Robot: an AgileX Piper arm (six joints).
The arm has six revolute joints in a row. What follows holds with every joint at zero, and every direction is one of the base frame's. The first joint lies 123.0 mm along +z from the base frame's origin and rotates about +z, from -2.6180 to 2.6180 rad. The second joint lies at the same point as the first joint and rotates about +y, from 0.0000 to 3.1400 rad. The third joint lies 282.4 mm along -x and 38.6 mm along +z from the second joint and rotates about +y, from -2.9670 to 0.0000 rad. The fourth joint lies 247.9 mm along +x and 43.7 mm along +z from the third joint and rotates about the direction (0.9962, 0, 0.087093), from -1.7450 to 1.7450 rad. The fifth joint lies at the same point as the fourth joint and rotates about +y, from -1.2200 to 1.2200 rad. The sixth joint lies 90.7 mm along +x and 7.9 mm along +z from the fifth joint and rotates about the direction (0.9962, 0, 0.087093), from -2.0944 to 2.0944 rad. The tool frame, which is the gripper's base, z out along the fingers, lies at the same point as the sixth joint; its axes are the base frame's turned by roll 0.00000, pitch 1.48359 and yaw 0.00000 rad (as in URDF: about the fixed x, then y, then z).
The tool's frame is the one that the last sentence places.
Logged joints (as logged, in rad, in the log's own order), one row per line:
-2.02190, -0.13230, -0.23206, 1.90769, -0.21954, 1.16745
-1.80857, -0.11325, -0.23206, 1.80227, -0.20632, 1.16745
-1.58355, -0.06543, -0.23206, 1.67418, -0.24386, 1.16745
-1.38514, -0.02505, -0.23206, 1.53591, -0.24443, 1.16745
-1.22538, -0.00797, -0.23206, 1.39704, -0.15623, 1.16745
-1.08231, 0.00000, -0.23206, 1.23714, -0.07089, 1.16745
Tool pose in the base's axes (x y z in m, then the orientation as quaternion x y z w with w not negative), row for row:
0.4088, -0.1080, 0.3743, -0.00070, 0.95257, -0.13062, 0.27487
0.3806, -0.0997, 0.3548, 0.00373, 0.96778, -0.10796, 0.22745
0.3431, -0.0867, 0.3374, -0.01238, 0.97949, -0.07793, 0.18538
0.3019, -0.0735, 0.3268, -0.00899, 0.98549, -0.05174, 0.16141
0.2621, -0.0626, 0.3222, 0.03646, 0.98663, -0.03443, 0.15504
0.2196, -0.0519, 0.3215, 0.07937, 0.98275, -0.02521, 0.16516
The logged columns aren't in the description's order. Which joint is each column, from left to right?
Columns, left to right: joint 3, joint 4, joint 1, joint 2, joint 6, joint 5.
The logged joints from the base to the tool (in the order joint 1, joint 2, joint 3, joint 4, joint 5, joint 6), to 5 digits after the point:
-0.23206, 1.90769, -2.02190, -0.13230, 1.16745, -0.21954
-0.23206, 1.80227, -1.80857, -0.11325, 1.16745, -0.20632
-0.23206, 1.67418, -1.58355, -0.06543, 1.16745, -0.24386
-0.23206, 1.53591, -1.38514, -0.02505, 1.16745, -0.24443
-0.23206, 1.39704, -1.22538, -0.00797, 1.16745, -0.15623
-0.23206, 1.23714, -1.08231, 0.00000, 1.16745, -0.07089

